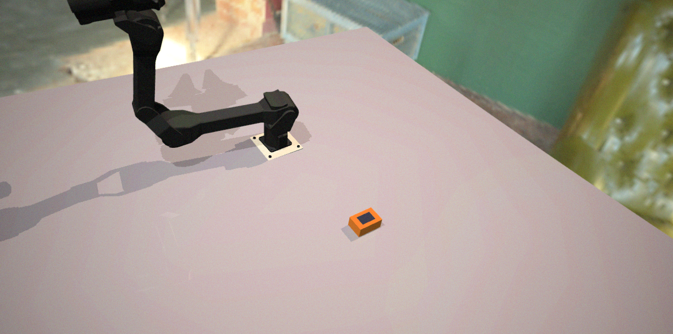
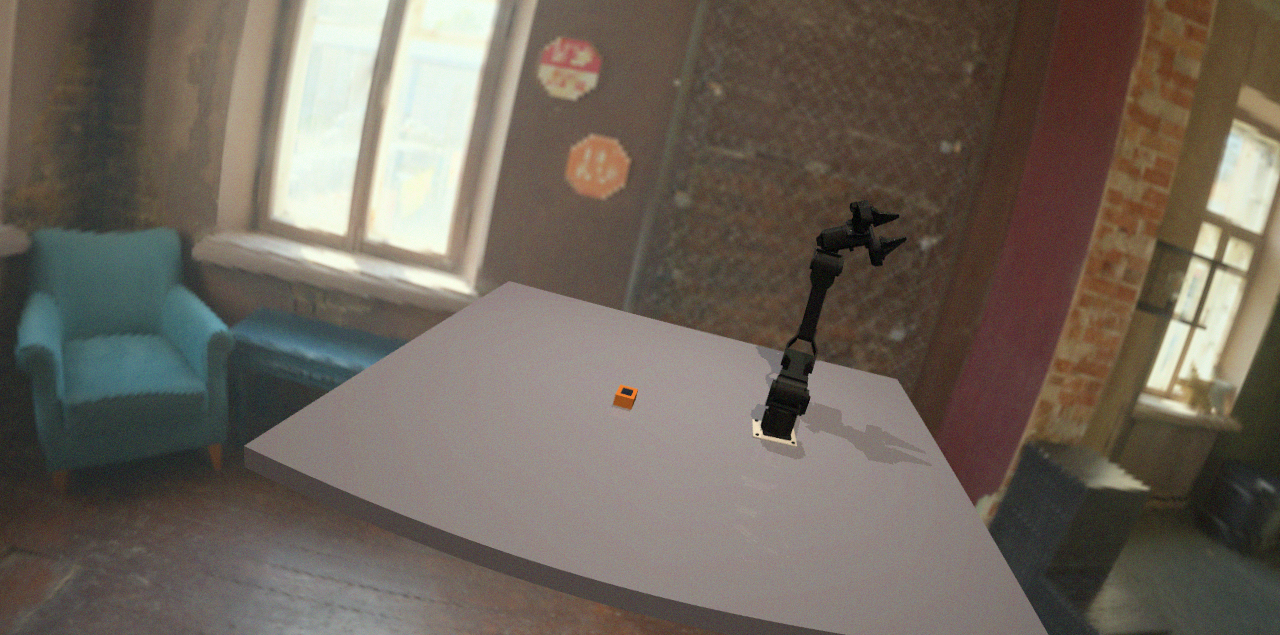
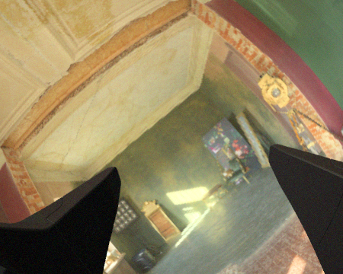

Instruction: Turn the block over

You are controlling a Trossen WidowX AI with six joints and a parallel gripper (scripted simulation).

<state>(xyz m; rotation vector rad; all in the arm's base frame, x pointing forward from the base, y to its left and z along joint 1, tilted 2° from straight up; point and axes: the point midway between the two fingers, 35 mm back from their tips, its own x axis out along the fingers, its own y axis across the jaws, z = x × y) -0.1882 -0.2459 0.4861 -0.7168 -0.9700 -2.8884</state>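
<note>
The orange block is 560 mm ahead of my gripper tip, 280 mm to the left of it and 480 mm below it.
</note>
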